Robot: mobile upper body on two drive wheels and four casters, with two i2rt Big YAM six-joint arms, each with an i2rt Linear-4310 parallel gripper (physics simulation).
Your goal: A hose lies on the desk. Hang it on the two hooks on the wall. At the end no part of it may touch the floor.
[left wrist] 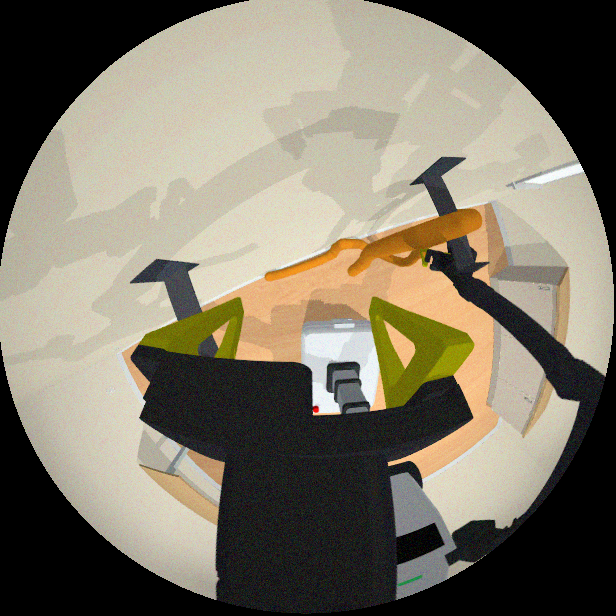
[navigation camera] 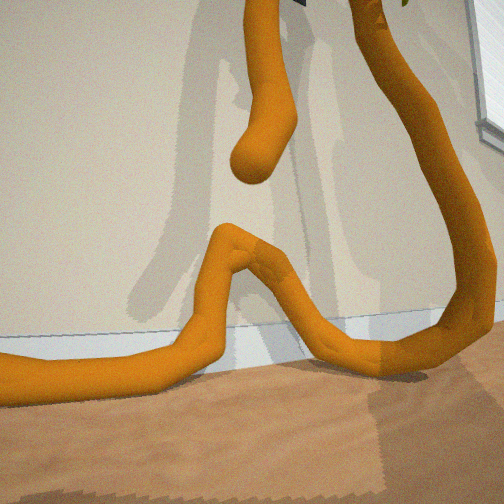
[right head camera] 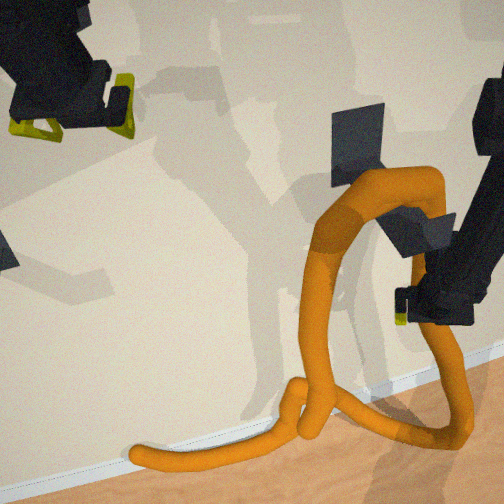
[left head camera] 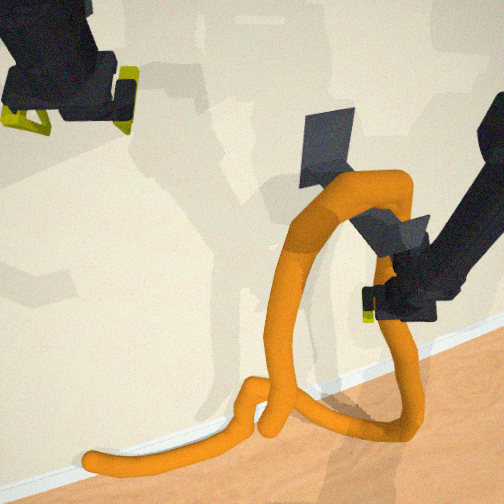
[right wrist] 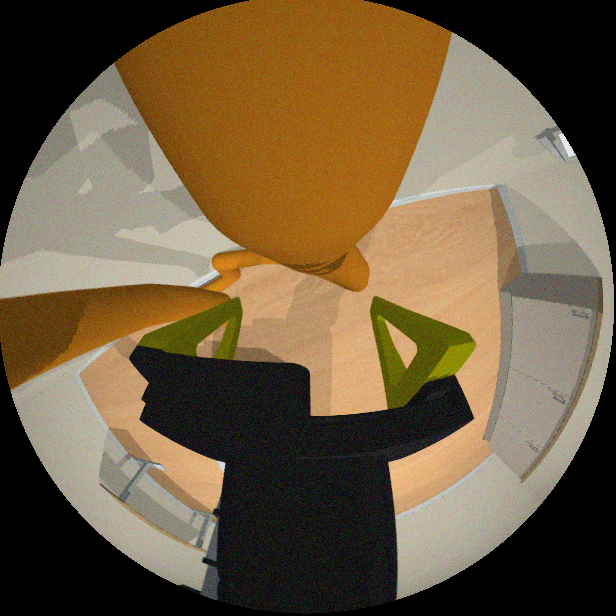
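The orange hose (left head camera: 300, 280) is draped over the right wall hook (left head camera: 385, 227). One end hangs free above the floor (navigation camera: 257, 155). The other strand drops past the hook, loops along the floor and trails away left (left head camera: 150, 457) by the baseboard. My right gripper (left head camera: 372, 302) is open just below the hook, beside the descending strand; in the right wrist view the hose (right wrist: 287, 126) fills the space above the open fingers (right wrist: 304, 339). My left gripper (left head camera: 75, 115) is open and empty, high at the upper left, far from the hose. The left hook (left wrist: 178, 287) shows in the left wrist view.
A white baseboard (left head camera: 350, 380) runs along the foot of the beige wall above the wooden floor. A window frame (navigation camera: 487, 75) is at the far right in the navigation view. A grey cabinet (right wrist: 545, 356) stands at the right.
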